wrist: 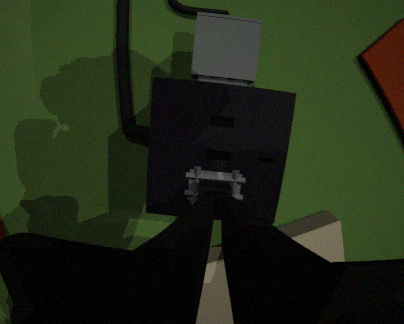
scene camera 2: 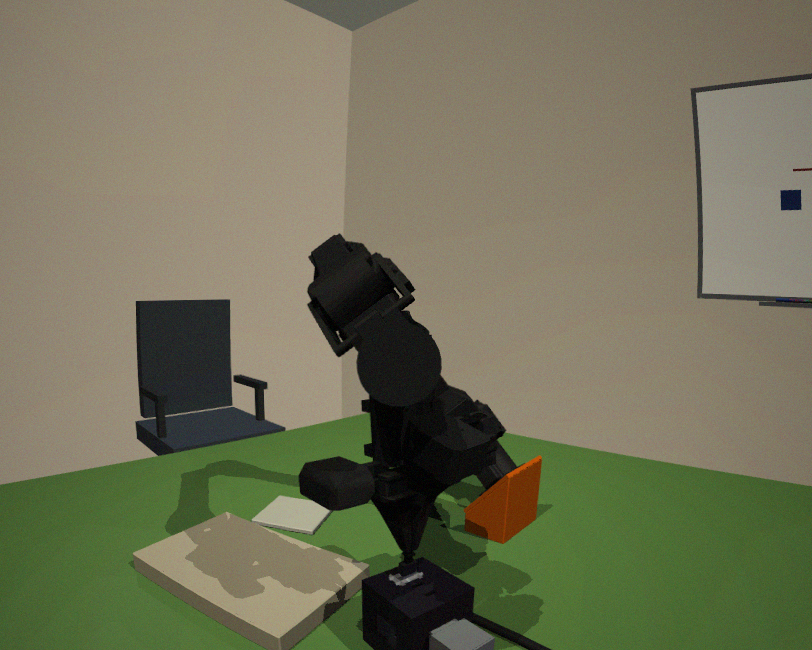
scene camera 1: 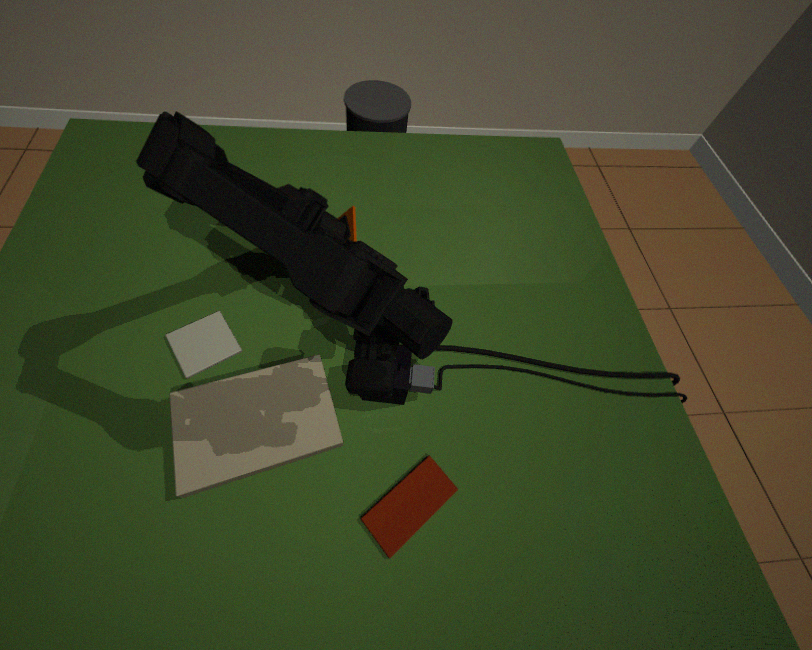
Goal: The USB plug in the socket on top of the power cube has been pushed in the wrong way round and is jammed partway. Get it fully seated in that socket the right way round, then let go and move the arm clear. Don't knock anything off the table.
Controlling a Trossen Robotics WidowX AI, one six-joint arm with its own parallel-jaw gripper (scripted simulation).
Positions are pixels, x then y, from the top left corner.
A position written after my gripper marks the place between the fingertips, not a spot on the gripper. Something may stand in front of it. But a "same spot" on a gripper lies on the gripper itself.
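The wrist view shows my gripper; a white pad is out of frame in the wrist view. Scene camera 2 shows the gripper and the pad. In scene camera 1 the pad is visible, as is my gripper point(380, 356). On my gripper, point(wrist: 166, 272) and point(scene camera 2: 437, 486) are the same spot. On the white pad, point(scene camera 2: 290, 514) and point(scene camera 1: 205, 347) are likewise the same spot.
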